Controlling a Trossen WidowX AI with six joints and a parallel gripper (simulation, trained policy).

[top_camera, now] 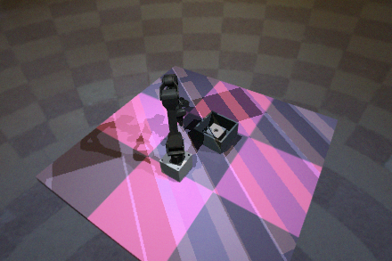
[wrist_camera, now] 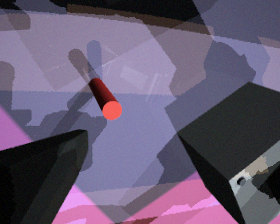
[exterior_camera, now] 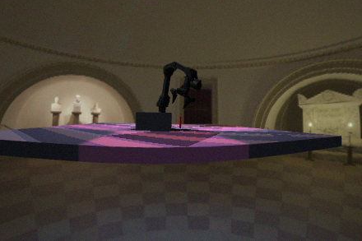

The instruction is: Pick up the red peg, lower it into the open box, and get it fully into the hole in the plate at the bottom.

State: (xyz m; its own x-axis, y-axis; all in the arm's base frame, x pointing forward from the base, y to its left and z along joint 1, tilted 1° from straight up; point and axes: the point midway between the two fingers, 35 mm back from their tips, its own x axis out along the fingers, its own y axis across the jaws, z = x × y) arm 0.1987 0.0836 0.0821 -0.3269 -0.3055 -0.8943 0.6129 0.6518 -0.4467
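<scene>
Now: gripper tip 10 mm short of the red peg, 20 mm to the right of it and 120 mm above it. The rest, counted from my gripper tip: dark box (120 mm ahead, 180 mm to the right, 130 mm below).
</scene>
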